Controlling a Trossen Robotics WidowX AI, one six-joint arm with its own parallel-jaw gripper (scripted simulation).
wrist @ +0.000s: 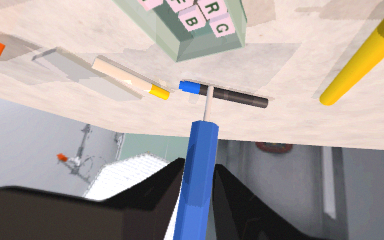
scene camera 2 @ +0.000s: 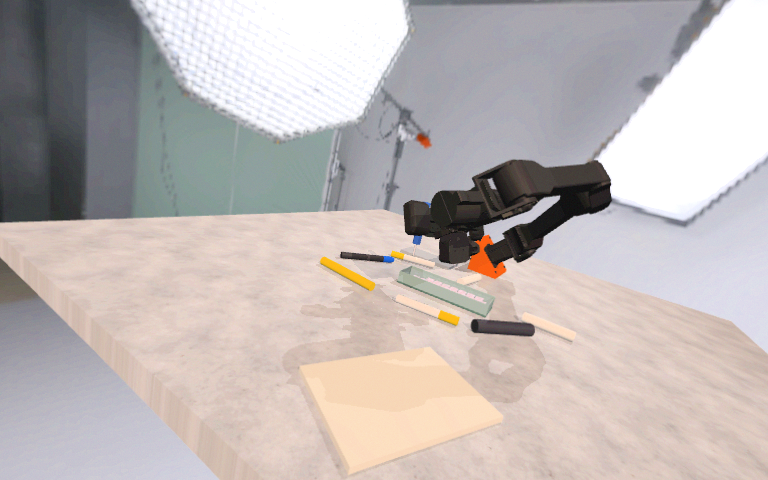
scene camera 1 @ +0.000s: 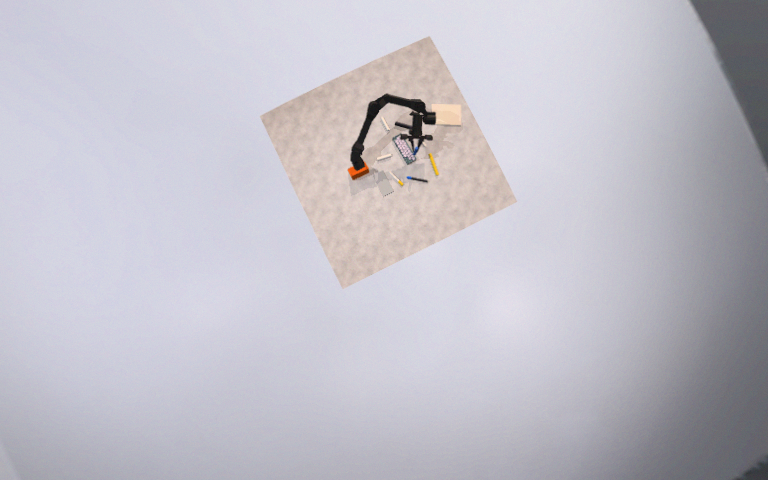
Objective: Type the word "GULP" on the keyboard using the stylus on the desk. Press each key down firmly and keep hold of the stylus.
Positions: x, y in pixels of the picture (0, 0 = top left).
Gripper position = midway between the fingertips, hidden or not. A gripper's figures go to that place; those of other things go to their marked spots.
Labels:
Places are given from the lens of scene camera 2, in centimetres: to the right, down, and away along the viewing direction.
my gripper (scene camera 2: 419, 231): 8, -2, 75
black cylinder (scene camera 2: 525, 329): 26, 16, 63

